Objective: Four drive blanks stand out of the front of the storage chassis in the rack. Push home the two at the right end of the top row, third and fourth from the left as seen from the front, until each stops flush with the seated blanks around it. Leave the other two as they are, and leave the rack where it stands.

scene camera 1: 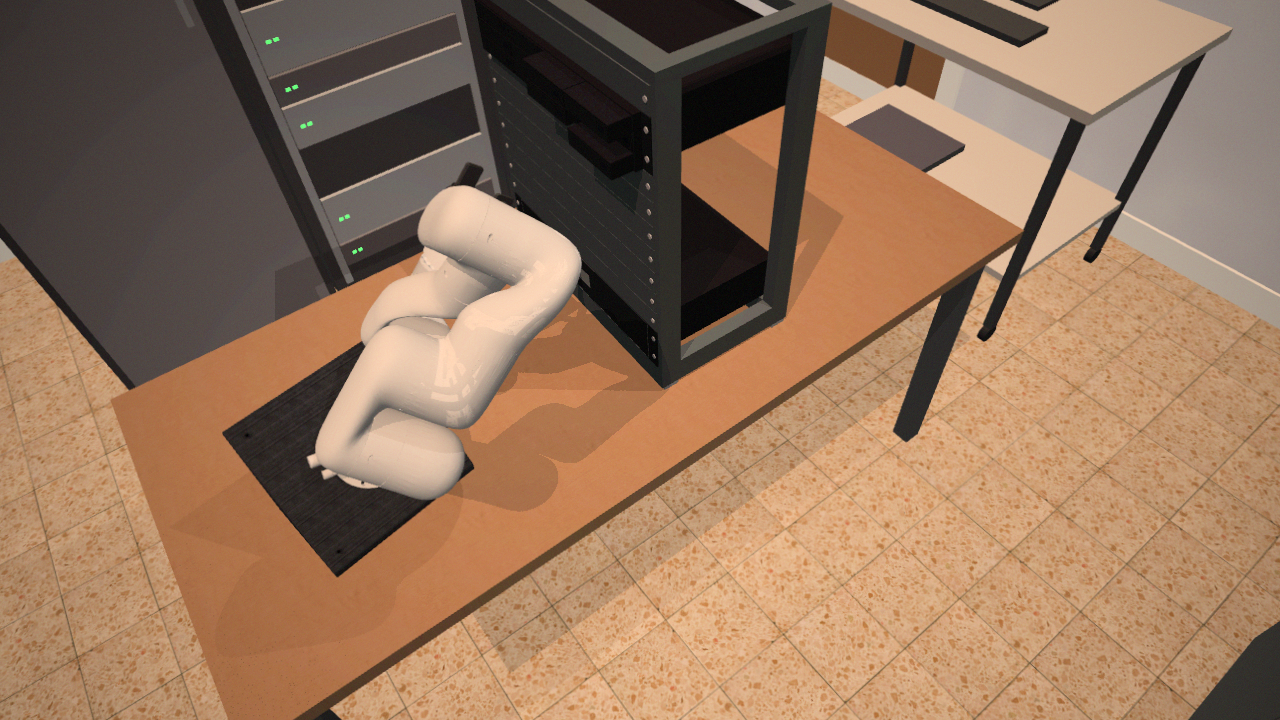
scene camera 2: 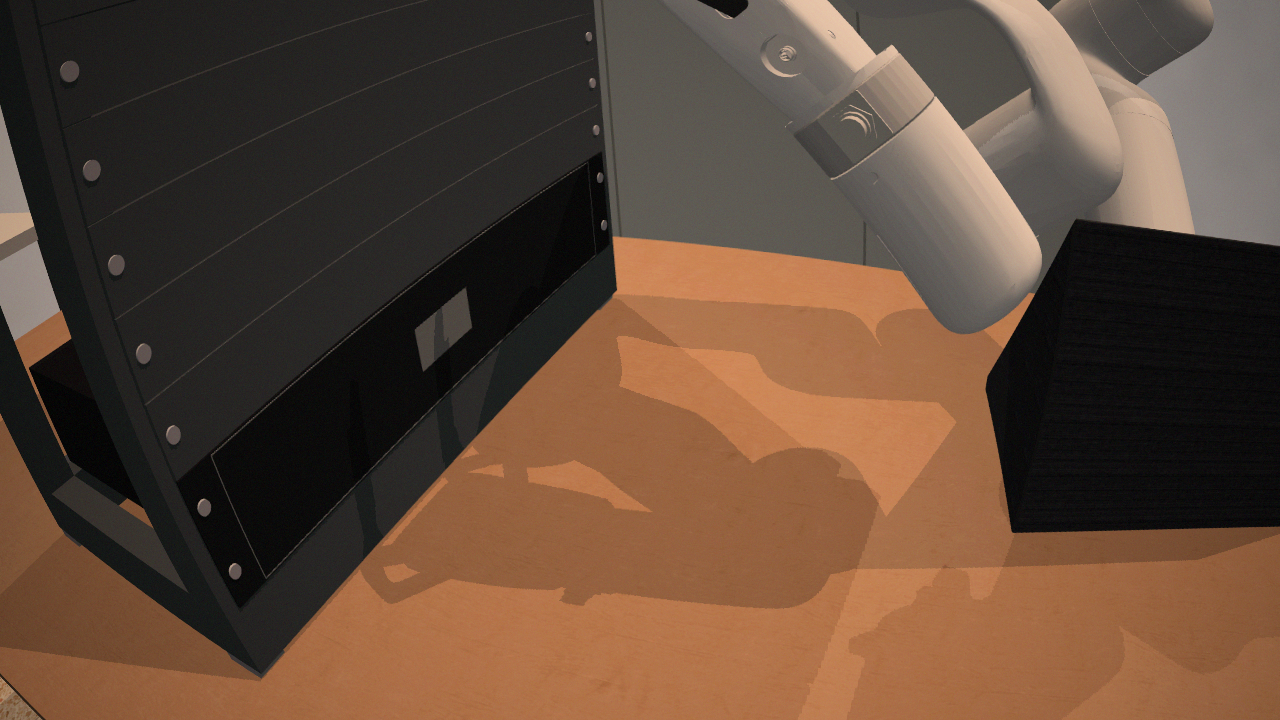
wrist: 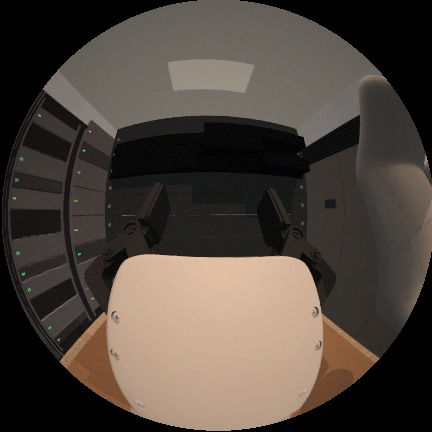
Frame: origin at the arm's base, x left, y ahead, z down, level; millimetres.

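Where they show: gripper, fingertip midpoint: (scene camera 1: pixel 490 180) (wrist: pixel 214 196); arm's base, origin of the base link: (scene camera 2: pixel 1153 328).
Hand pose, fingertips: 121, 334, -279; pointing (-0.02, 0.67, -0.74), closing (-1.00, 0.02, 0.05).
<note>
Each offset is from my fingertips to the top centre of the thing, as dx, dy, dz. "spot": to the spot under its first point. Level surfaces: height alone.
The rack (scene camera 1: pixel 665 223) (scene camera 2: pixel 537 349) (wrist: pixel 165 129) stands upright on the table. In the wrist view, the top row's third blank @[-38, +152, -129] (wrist: pixel 234 136) and fourth blank @[spot: -145, +96, -131] (wrist: pixel 283 142) stand out at the right. A lower blank @[-148, +152, -101] (scene camera 1: pixel 601 147) (wrist: pixel 286 162) stands out beneath the right end. The fourth standing-out blank cannot be told apart in the dark front. My gripper (wrist: pixel 214 196) is open and empty, its fingers pointing at the rack front, below the standing-out blanks in the wrist view. The arm largely hides it in scene camera 1; its fingertips are outside scene camera 2.
The arm's black base plate (scene camera 1: pixel 295 501) lies on the wooden table @[dz +386] (scene camera 1: pixel 268 608). A server cabinet (scene camera 1: pixel 384 85) (wrist: pixel 45 187) stands beside the rack, on the left in the wrist view. A grey cabinet (wrist: pixel 325 250) is at the right there. A second table (scene camera 1: pixel 1092 53) stands behind.
</note>
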